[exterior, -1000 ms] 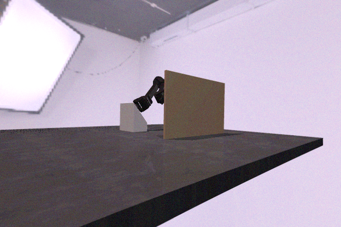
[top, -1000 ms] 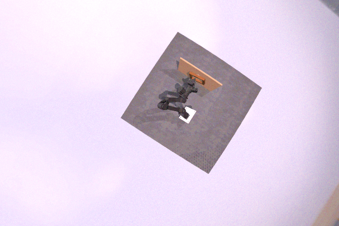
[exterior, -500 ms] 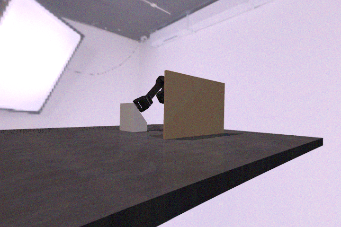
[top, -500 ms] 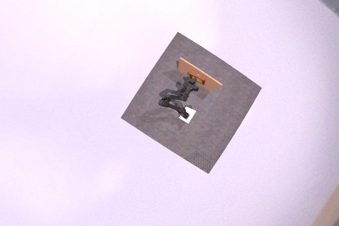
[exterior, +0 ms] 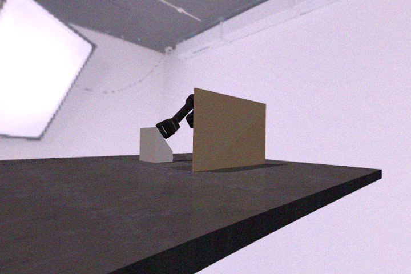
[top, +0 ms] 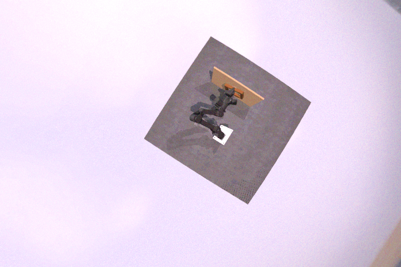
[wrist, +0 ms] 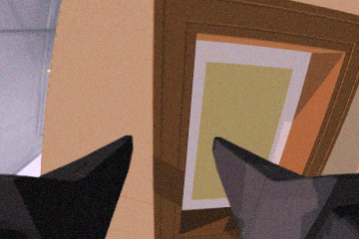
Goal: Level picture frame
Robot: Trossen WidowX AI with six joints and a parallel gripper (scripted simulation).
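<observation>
Right now my gripper tip is 1 cm short of the picture frame, 1 cm to the left of it and 5 cm above it. From my gripper tip the other things lie so: wall board (2 cm ahead, 6 cm below).
</observation>
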